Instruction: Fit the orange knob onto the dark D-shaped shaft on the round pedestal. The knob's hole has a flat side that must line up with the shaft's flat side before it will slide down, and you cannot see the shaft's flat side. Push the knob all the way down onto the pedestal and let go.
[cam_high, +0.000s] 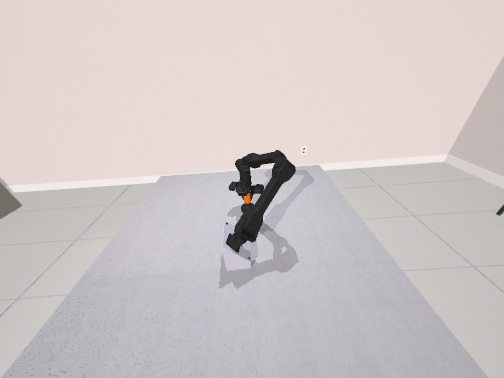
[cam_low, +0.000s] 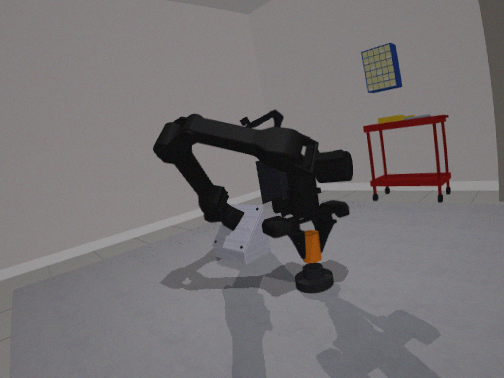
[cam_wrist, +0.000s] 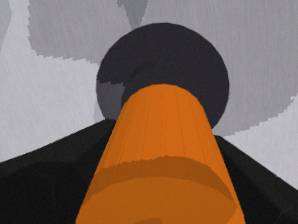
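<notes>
Now: gripper tip 20 mm below the orange knob. The rest, counted from my gripper tip: dark round pedestal: 40 mm below.
</notes>
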